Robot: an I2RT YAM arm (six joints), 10 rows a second.
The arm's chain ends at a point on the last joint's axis. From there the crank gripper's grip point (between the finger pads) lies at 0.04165 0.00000 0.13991 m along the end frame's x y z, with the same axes.
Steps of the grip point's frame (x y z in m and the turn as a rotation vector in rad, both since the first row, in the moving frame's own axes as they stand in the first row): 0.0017, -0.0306, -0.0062, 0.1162, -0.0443, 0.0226; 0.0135, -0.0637, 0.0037, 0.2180, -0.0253, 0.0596; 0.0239, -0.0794, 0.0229, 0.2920, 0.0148, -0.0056; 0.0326, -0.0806, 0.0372, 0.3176, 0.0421, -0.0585; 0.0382, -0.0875, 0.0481, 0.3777, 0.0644, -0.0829
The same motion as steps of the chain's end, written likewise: 0.0077, -0.0151, -0.0070, 0.1162, -0.0443, 0.0226; 0.0162, -0.0357, 0.0057, 0.2180, -0.0253, 0.0596; 0.0220, -0.0390, 0.0295, 0.2920, 0.0148, -0.0056; 0.0282, -0.0347, 0.0464, 0.3176, 0.0421, -0.0585; 0.0318, -0.0328, 0.0615, 0.3777, 0.0644, -0.0829
